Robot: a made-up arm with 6 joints.
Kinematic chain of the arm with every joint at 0, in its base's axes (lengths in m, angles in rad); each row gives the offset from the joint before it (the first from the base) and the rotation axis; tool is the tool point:
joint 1: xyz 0 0 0.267 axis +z
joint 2: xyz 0 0 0 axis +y
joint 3: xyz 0 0 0.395 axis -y
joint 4: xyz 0 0 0 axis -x
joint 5: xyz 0.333 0 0 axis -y
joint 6: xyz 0 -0.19 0 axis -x
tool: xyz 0 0 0
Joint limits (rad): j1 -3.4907..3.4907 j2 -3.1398..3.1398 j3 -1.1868..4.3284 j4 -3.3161..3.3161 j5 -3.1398..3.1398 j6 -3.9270..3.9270
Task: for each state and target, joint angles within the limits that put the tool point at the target. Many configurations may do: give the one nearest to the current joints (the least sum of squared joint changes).
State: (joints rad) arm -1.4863 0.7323 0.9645 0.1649 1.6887 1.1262
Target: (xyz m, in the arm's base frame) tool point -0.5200 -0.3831 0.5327
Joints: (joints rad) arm -2.2083 0.8037 0.7574 0.0367 1.6887 1.1262
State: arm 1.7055 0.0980 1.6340 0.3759 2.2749 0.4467
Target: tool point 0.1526 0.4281 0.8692
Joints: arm 1.6425 0.6001 1.4076 0.2746 2.2749 0.4467
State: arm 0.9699 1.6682 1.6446 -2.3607 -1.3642 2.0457
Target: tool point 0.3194 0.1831 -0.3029
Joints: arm 0.3309 2.0819 1.0447 -1.9446 -1.3642 2.0457
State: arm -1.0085 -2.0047 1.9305 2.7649 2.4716 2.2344
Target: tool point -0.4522 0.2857 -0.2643
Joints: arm -0.2686 -2.2390 1.5429 2.5291 2.4716 2.2344
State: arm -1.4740 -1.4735 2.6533 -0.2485 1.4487 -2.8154
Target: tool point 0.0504 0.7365 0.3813
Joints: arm -1.8575 -1.2328 2.2556 -0.5704 1.4487 -2.8154
